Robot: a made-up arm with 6 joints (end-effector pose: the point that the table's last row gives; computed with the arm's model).
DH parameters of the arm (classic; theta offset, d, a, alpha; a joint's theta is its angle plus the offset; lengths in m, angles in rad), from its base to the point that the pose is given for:
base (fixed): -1.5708 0.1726 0 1.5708
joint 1: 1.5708 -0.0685 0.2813 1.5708
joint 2: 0 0.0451 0.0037 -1.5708
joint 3: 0 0.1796 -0.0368 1.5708
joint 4: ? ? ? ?
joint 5: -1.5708 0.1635 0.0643 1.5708
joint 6: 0 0.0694 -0.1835 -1.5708
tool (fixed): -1.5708 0.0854 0 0
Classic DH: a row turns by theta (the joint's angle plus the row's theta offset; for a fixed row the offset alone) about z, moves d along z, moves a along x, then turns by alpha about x.
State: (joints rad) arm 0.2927 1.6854 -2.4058 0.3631 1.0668 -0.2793
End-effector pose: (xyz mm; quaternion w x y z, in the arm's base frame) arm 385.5 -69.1 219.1 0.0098 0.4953 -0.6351 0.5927
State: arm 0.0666 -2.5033 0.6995 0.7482 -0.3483 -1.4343
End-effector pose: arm 551.3 46.7 522.6 0.4031 -0.5217 0.4070 0.6323
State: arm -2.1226 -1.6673 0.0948 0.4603 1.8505 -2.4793
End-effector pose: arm 128.1 -640.5 -501.7 0.5323 0.3501 -0.7478 -0.1870
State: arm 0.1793 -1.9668 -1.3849 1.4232 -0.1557 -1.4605
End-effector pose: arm 212.7 99.0 969.0 0.4013 -0.5691 0.5722 -0.4332
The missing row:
joint 4: 1.5708 0.1866 0.118 1.5708
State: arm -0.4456 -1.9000 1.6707 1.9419 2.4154 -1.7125
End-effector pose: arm 492.3 -631.8 474.5 0.2871 -0.3066 0.8854 -0.1989
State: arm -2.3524 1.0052 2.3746 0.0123 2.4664 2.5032
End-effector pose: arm -367.5 -93.9 235.1 0.1074 -0.6779 -0.7192 -0.1082
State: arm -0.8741 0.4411 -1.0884 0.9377 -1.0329 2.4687
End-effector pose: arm 8.8 -144.0 141.0 0.7529 -0.4378 0.4699 0.1438
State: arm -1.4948 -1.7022 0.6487 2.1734 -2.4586 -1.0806
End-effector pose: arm 4.9 -729.9 -251.0 0.5256 0.3626 0.7476 -0.1824
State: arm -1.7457 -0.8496 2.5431 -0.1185 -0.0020 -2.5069
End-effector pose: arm -201.2 -308.1 106.5 0.0890 0.9257 0.3619 0.0642
